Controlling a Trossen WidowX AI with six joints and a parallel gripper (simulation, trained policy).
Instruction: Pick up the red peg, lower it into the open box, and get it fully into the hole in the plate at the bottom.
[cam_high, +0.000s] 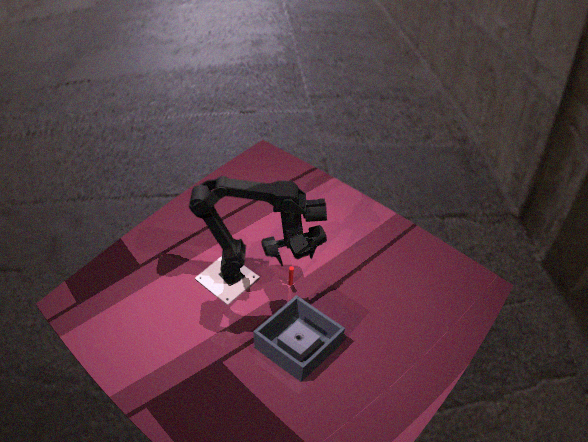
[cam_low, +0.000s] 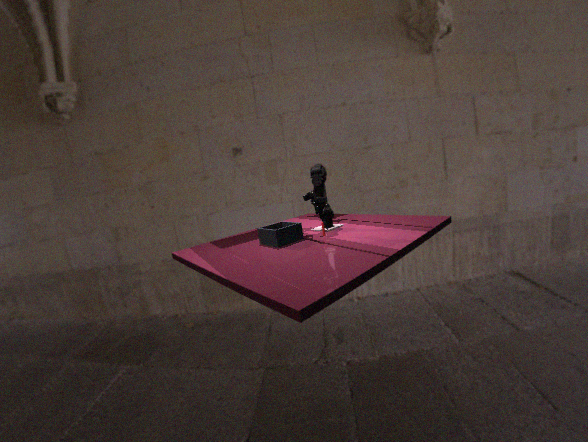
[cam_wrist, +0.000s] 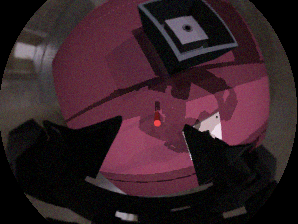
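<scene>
Right now my gripper tip is 2 cm past the red peg and 9 cm above it. From my gripper tip the other things lie so: grey box: 19 cm ahead, 15 cm to the right, 10 cm below; then grey plate: 19 cm ahead, 15 cm to the right, 9 cm below.
</scene>
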